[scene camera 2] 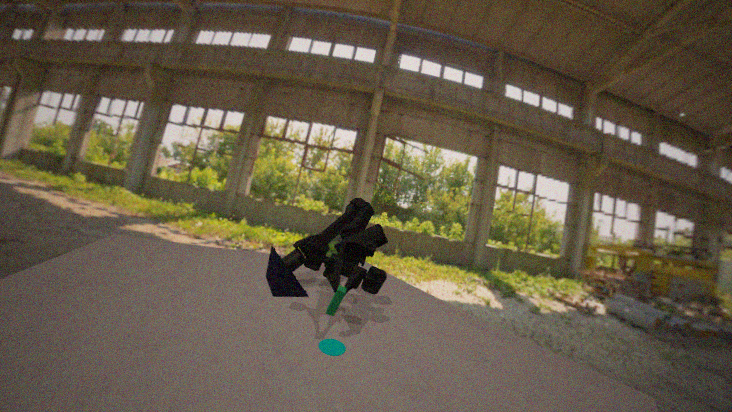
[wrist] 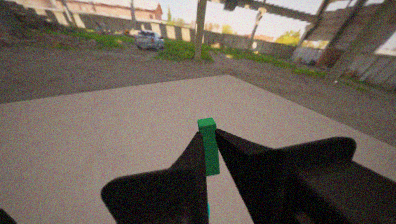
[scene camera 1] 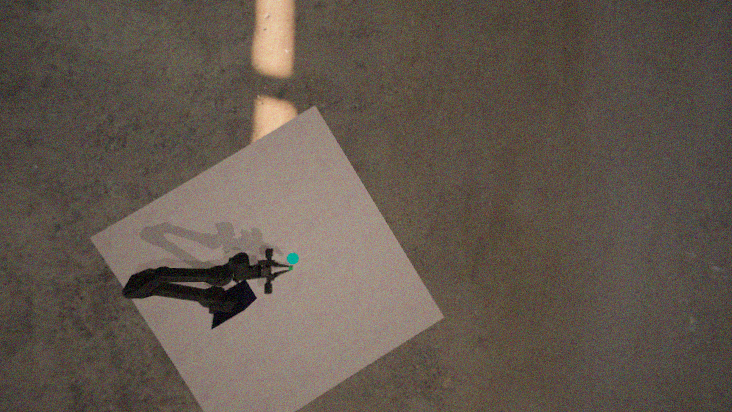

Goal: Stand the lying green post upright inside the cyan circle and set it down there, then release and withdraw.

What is the gripper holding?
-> A green post.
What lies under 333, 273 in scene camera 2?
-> The gripper.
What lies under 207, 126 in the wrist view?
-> A green post.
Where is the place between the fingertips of the gripper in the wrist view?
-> At 207, 134
